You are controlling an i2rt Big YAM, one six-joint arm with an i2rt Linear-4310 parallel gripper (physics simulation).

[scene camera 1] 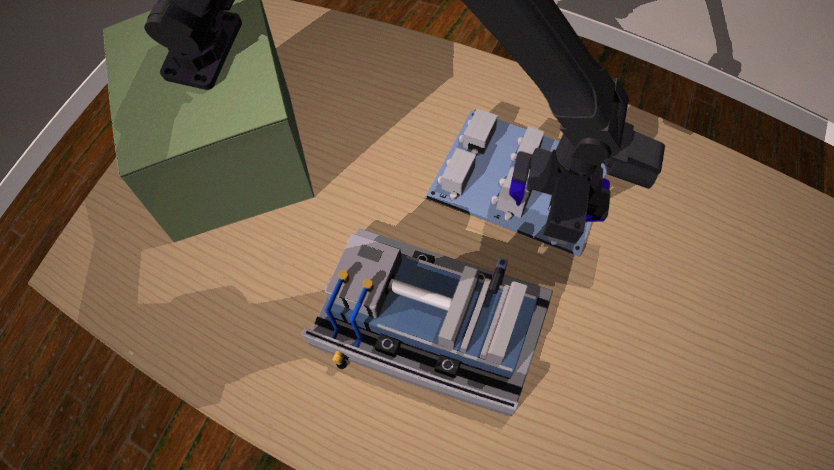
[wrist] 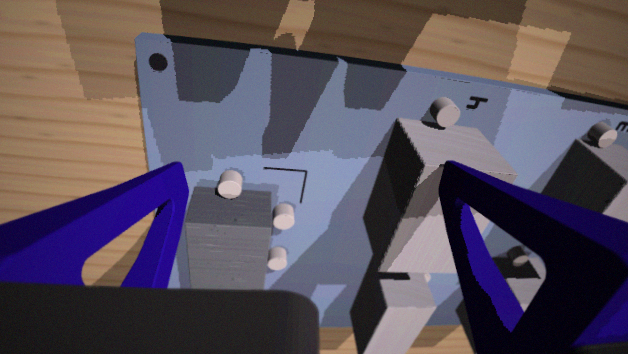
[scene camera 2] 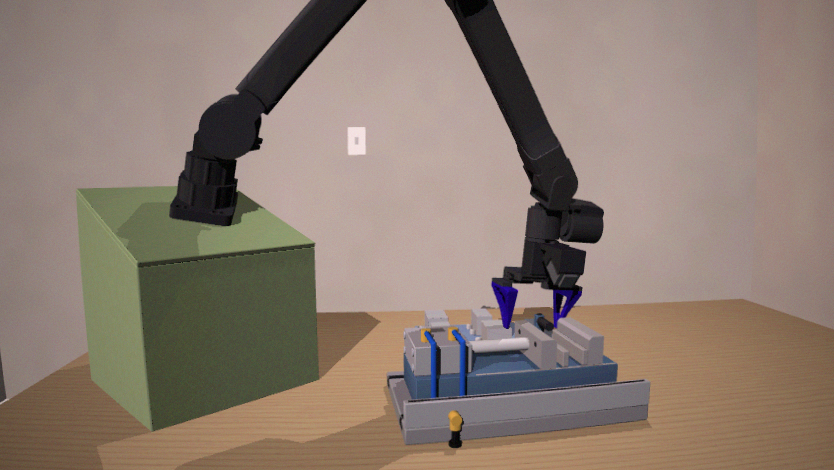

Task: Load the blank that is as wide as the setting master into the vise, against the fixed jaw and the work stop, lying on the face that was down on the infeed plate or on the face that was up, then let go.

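Places are measured from the arm's base along level axes (x down, y ahead, z right), in millimetres.
Pixels of known places: gripper, fingertip midpoint: [scene camera 1: 549, 210] [wrist: 313, 175]; arm's base at its link origin: [scene camera 1: 202, 49] [scene camera 2: 205, 208].
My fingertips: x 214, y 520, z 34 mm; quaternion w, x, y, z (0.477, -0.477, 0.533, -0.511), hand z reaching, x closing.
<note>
Ahead of a thing's pixels: the offset from my fingertips to its middle. "spot": to the spot under its first point.
My gripper [scene camera 1: 554, 211] [scene camera 2: 532, 325] [wrist: 313, 175] is open over the blue infeed plate {dx +36, dy -46, dz -72 mm} [scene camera 1: 491, 163] [wrist: 350, 135], with nothing between its fingertips. In the wrist view a darker grey block {dx +19, dy +41, dz -55 mm} [wrist: 227, 255] stands inside the left finger, beside pale pegs. A larger light block {dx +14, dy -53, dz -29 mm} [scene camera 1: 511, 203] [wrist: 465, 145] stands by the right fingertip. Other light blocks {dx +14, dy -128, dz -133 mm} [scene camera 1: 480, 131] {dx +14, dy -147, dz -45 mm} [scene camera 1: 456, 172] {dx +14, dy -44, dz -117 mm} [scene camera 1: 529, 141] stand on the plate. Which one matches the setting master's width I cannot tell. The vise has a fixed jaw [scene camera 1: 506, 324] [scene camera 2: 580, 338] and a moving jaw [scene camera 1: 458, 306] [scene camera 2: 539, 347]; a thin strip {dx -30, dy -75, dz +195 mm} [scene camera 1: 475, 315] lies between them.
A black post {spot: dx -56, dy -59, dz +145 mm} [scene camera 1: 497, 275] stands at the rear of the vise jaws. Two blue bent rods [scene camera 1: 330, 306] [scene camera 1: 354, 315] with yellow knobs rise at the vise's left end. A grey rail {spot: dx -11, dy -144, dz +281 mm} [scene camera 1: 408, 370] [scene camera 2: 525, 402] runs along its front. The green arm base [scene camera 1: 221, 192] [scene camera 2: 227, 332] stands to the left.
</note>
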